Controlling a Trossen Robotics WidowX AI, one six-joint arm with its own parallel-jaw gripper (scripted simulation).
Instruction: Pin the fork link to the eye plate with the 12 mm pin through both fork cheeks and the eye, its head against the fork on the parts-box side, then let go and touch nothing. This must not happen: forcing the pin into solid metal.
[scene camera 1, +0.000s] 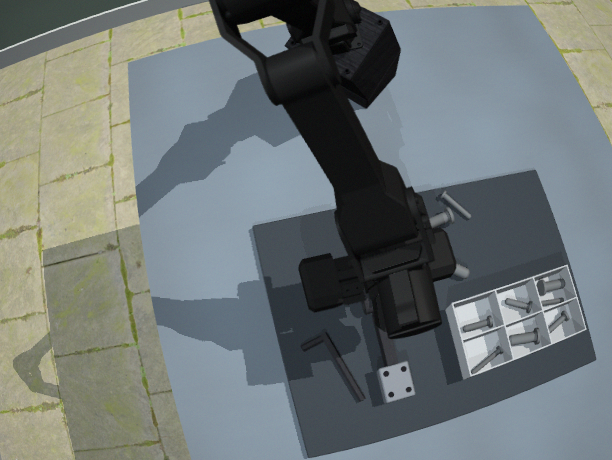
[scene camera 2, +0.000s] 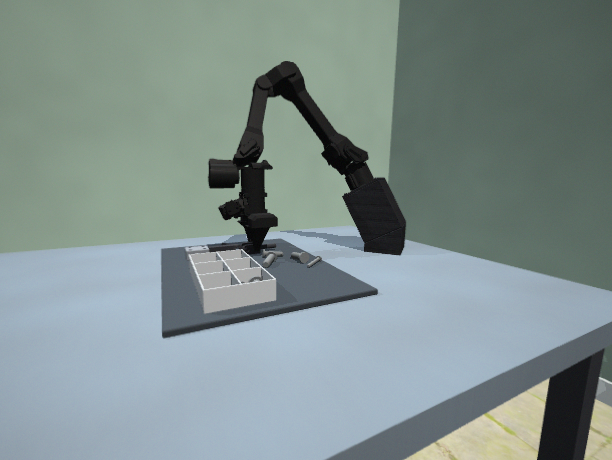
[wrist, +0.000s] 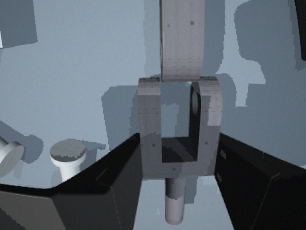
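My gripper (scene camera 1: 371, 288) is there in scene camera 2 (scene camera 2: 254, 249) and in the wrist view (wrist: 175, 139) as well. I can also see a dark L-shaped key (scene camera 1: 324, 337), plus a white parts box (scene camera 1: 478, 345), and that box shows in scene camera 2 too (scene camera 2: 235, 294).
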